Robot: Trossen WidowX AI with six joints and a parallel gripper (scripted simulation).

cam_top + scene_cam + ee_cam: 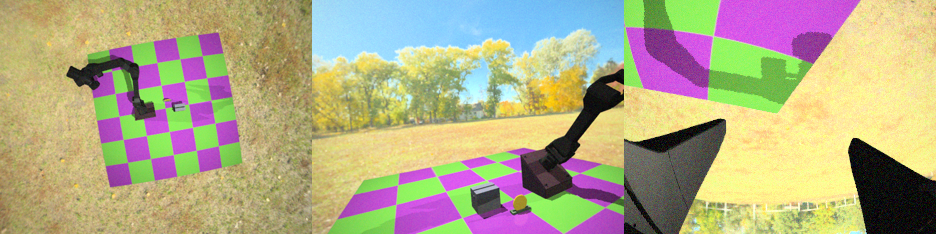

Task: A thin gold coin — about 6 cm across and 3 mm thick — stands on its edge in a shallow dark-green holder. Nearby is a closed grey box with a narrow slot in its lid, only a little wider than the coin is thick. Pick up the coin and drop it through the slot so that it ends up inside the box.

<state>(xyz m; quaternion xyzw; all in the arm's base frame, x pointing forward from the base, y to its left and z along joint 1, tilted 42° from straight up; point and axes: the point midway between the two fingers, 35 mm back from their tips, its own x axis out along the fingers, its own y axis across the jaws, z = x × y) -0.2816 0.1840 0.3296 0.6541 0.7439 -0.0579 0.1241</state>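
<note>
The gold coin is 51 cm ahead of my gripper tip, 34 cm to the right of it and 21 cm below it.
</note>
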